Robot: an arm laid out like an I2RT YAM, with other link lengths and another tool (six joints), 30 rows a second.
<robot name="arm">
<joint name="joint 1" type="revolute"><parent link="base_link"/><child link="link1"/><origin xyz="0 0 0.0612"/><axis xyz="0 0 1"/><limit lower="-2.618" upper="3.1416"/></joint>
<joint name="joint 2" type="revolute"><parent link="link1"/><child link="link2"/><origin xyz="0.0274 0.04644 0.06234" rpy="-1.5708 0 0"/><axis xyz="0 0 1"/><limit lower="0" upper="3.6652"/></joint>
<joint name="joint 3" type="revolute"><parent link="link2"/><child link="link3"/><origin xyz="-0.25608 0 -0.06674" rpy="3.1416 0 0"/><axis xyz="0 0 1"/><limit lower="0" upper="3.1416"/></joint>
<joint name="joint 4" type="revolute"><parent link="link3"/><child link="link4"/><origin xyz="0.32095 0.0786 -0.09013"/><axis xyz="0 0 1"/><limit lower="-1.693" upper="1.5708"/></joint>
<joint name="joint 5" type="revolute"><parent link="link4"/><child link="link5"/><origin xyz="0.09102 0.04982 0.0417" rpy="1.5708 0 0"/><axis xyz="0 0 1"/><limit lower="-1.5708" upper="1.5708"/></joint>
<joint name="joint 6" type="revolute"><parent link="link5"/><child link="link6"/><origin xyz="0.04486 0 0.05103" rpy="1.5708 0 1.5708"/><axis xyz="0 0 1"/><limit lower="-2.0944" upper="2.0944"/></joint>
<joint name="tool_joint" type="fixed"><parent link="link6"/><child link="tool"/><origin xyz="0.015 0.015 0.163" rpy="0 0.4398 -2.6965"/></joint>
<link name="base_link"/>
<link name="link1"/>
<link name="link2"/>
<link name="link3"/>
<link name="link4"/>
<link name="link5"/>
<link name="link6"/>
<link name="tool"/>
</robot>
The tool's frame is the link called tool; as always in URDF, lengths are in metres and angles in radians.
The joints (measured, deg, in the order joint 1, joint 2, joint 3, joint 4, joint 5, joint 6), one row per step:
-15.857, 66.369, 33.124, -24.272, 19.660, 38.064
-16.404, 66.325, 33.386, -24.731, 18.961, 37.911
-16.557, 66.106, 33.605, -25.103, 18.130, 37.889
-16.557, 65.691, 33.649, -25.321, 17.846, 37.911
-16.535, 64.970, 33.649, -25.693, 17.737, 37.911
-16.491, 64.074, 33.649, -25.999, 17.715, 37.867
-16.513, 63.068, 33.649, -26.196, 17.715, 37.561
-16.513, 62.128, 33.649, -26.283, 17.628, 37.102
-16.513, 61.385, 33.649, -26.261, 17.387, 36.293
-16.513, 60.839, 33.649, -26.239, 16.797, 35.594
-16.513, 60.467, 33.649, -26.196, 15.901, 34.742
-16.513, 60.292, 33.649, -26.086, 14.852, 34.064
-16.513, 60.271, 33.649, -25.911, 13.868, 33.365
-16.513, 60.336, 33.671, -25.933, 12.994, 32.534
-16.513, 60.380, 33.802, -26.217, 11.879, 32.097
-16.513, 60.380, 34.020, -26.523, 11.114, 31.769
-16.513, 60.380, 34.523, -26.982, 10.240, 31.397
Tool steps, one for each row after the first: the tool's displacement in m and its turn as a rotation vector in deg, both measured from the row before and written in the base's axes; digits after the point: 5 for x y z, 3 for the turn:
-0.00055, -0.00110, 0.00051, 0.549, 0.053, -0.050
0.00114, 0.00159, 0.00131, 0.646, -0.253, 0.309
0.00066, 0.00083, 0.00204, 0.170, -0.309, 0.135
0.00013, 0.00050, 0.00334, -0.012, -0.361, 0.081
0.00063, 0.00017, 0.00464, -0.168, -0.552, 0.091
0.00100, -0.00056, 0.00562, -0.360, -0.640, 0.220
0.00143, -0.00028, 0.00545, -0.374, -0.634, 0.409
0.00167, 0.00008, 0.00445, -0.391, -0.428, 0.768
0.00188, 0.00131, 0.00295, -0.026, -0.370, 0.888
0.00213, 0.00229, 0.00173, 0.169, -0.233, 1.191
0.00232, 0.00287, 0.00060, 0.394, -0.226, 1.154
0.00222, 0.00268, -0.00006, 0.349, -0.127, 1.135
0.00119, 0.00254, -0.00082, 0.268, 0.190, 1.173
0.00110, 0.00361, -0.00068, 0.685, 0.101, 1.015
0.00100, 0.00241, 0.00053, 0.442, 0.029, 0.718
0.00201, 0.00250, 0.00247, 0.463, -0.111, 0.819

